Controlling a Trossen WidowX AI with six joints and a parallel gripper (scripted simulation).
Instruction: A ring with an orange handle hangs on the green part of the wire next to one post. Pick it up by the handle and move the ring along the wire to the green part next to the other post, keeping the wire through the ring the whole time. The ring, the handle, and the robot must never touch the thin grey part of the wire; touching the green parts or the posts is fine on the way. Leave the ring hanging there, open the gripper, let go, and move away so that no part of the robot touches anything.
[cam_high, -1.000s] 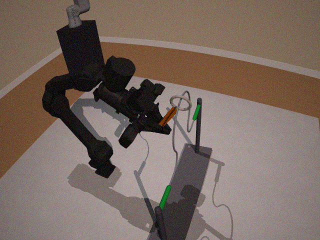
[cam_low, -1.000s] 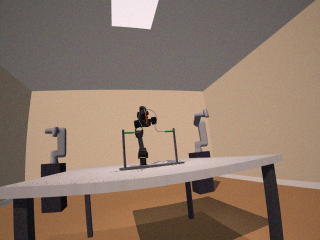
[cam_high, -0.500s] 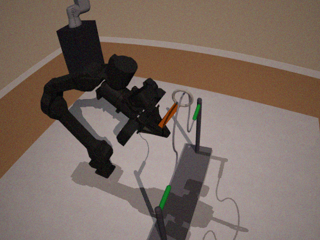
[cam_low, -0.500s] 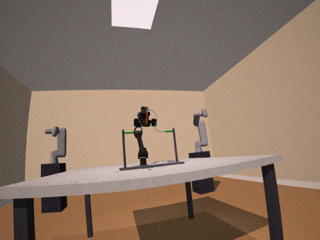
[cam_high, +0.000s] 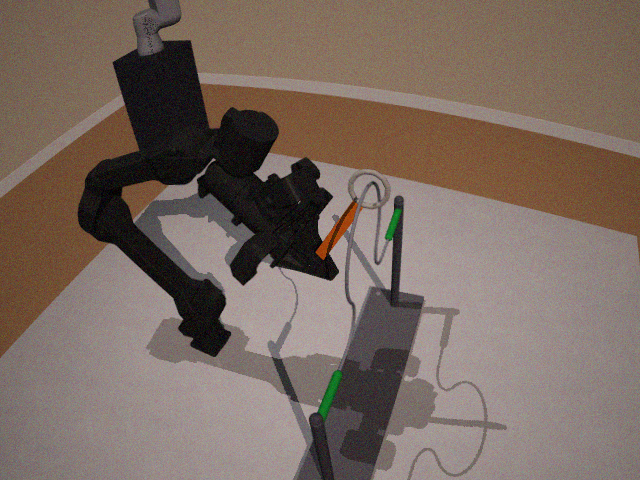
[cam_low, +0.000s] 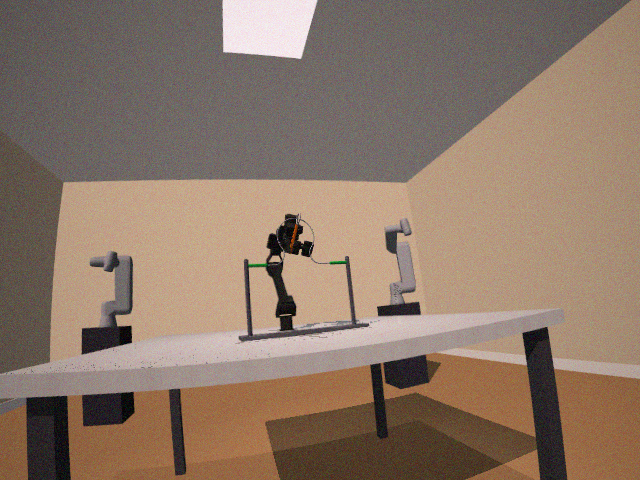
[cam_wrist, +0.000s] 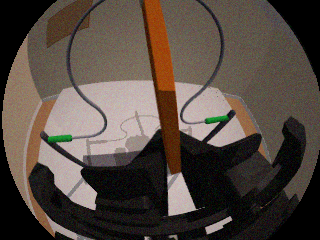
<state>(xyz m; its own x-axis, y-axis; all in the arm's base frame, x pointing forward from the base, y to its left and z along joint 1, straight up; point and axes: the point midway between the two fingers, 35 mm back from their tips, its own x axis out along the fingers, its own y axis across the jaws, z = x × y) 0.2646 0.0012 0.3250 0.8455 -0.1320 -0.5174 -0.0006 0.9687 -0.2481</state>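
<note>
My gripper tip is now 9 cm below the ring with orange handle, 2 cm to the right of it and 1 cm short of it.
</note>
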